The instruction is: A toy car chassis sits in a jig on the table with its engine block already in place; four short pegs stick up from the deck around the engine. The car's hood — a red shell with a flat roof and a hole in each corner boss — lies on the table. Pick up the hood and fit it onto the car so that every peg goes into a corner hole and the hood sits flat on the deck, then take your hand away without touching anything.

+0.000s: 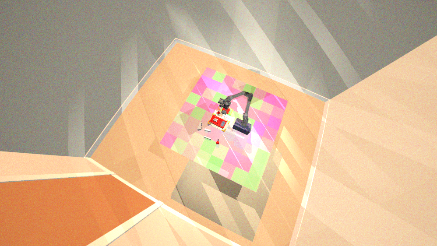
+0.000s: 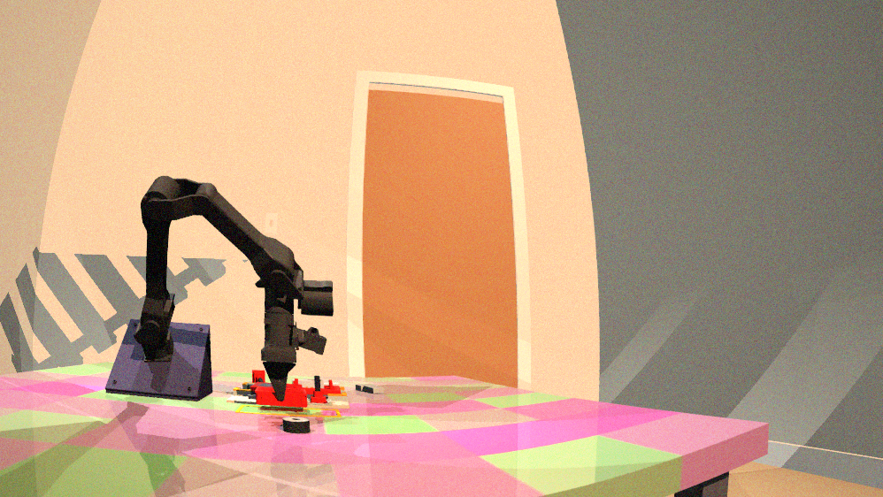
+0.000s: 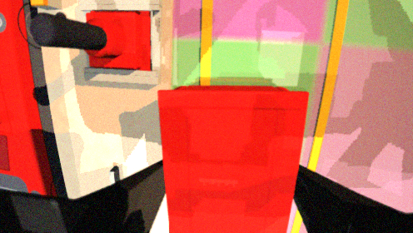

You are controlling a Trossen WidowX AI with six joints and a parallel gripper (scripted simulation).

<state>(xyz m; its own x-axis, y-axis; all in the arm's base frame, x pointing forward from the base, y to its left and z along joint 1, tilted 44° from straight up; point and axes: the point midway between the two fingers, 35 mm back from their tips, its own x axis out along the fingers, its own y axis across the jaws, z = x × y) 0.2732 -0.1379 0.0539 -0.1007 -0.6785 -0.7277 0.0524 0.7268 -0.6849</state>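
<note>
Now: the grey holder 8 cm ahead of my gripper tip, 6 cm to the left of it and 1 cm above it. Round my gripper tip: black wheel 1 cm ahead, 20 cm to the right, 1 cm below; red hood right at my gripper tip.
</note>
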